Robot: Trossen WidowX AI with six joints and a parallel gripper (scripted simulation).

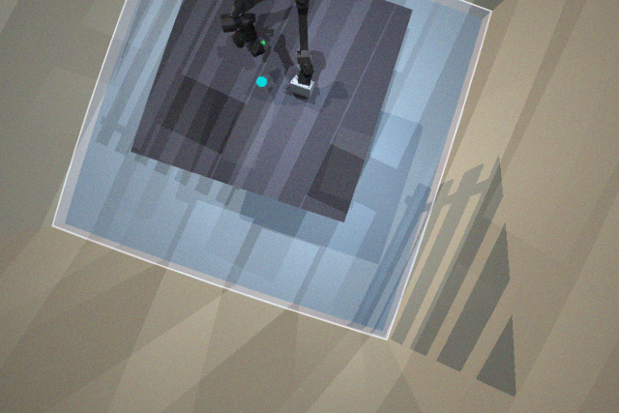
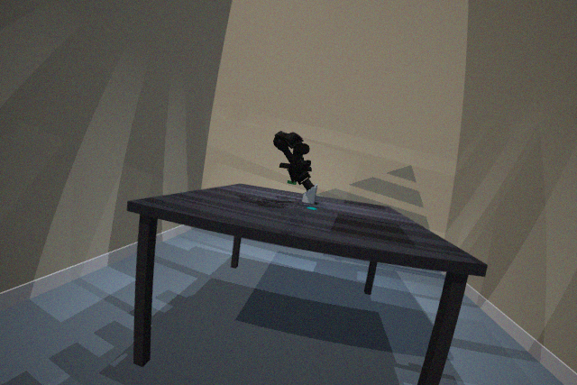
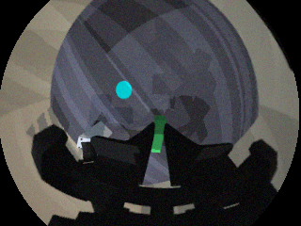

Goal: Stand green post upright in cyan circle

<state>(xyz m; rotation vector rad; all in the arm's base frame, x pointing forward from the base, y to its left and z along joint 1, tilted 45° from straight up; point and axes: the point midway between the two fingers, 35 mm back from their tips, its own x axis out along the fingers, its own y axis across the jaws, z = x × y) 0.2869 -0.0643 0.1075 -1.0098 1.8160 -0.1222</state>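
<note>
My gripper tip is 3 cm past the cyan circle, 12 cm to the right of it and 13 cm above it. Round my gripper tip: green post (2 cm behind, 1 cm to the right).
</note>
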